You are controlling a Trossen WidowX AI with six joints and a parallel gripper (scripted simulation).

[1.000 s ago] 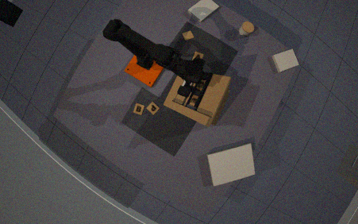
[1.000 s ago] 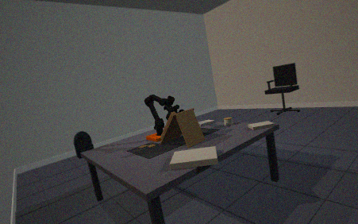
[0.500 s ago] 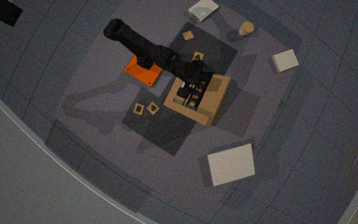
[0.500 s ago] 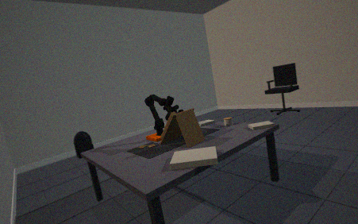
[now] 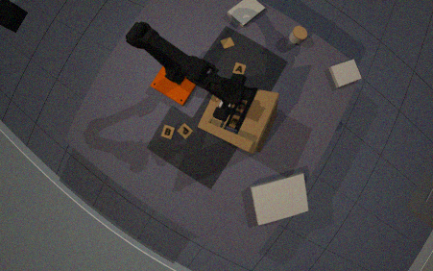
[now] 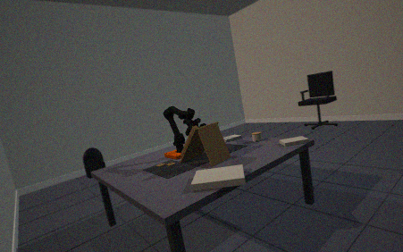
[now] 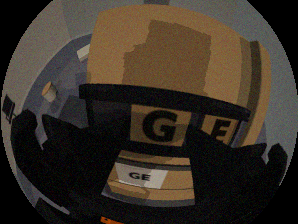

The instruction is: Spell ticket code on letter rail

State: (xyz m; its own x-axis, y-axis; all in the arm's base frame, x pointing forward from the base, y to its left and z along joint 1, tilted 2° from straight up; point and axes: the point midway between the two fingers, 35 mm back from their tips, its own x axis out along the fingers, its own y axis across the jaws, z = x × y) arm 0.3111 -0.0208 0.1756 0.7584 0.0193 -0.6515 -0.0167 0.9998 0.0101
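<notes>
My gripper tip is 8 cm above the white ticket, 7 cm past it and 1 cm to the right of it. From my gripper tip the other things lie so: small cup: 53 cm to the left, 14 cm below, 11 cm ahead; white slab: 39 cm ahead, 29 cm to the right, 15 cm below; dark mat: 17 cm below, 14 cm behind.
</notes>
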